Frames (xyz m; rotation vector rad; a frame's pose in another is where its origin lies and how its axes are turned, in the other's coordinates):
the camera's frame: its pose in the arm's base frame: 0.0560 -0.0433 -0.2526 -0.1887 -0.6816 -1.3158
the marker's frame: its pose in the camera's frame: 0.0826 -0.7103 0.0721 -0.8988 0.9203 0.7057
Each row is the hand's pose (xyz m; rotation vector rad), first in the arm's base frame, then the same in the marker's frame.
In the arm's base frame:
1: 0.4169 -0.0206 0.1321 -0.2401 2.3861 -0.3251
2: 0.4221 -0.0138 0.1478 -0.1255 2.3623 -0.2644
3: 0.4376 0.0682 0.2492 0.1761 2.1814 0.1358
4: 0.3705 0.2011 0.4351 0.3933 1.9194 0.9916
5: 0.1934 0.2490 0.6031 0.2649 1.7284 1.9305
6: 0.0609 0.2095 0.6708 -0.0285 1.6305 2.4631
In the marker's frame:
1: 0.1138 0.3630 1.0980 -0.6735 1.4268 0.4270
2: 0.1044 0.3601 1.1129 -0.6002 1.4375 0.5191
3: 0.0056 0.3569 1.1994 -0.4331 1.3406 0.9732
4: -0.2078 0.2951 1.2852 -0.4908 1.1317 1.7793
5: -0.4008 0.1389 1.2695 -1.0010 0.9253 2.4708
6: -0.4626 0.0101 1.2122 1.4857 -0.7503 -2.5807

